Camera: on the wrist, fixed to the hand. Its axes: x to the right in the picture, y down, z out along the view.
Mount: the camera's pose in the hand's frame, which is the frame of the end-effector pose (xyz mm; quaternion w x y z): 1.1 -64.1 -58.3 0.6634 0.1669 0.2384 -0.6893
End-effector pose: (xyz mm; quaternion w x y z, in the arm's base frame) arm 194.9 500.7 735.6 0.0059 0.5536 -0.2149 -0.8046
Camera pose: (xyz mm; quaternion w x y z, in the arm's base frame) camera 261.2 538.8 694.9 0.5919 -0.7082 -0.1062 0.3700
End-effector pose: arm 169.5 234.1 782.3 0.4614 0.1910 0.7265 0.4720
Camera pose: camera 129.5 174.3 734.0 0.4264 -0.4096 0.8024 -0.0806
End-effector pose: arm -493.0 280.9 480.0 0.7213 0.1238 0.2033 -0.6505
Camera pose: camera -564.0 297.9 433.3 0.0390 -0.2175 -0.2836 0.9331
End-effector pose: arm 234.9 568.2 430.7 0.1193 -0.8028 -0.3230 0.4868
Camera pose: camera 259.5 625.0 491.4 0.6257 -0.4061 -0.6580 0.1032
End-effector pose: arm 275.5 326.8 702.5 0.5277 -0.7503 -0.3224 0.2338
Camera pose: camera 301.3 305.3 782.4 0.7133 -0.2432 -0.5663 -0.3337
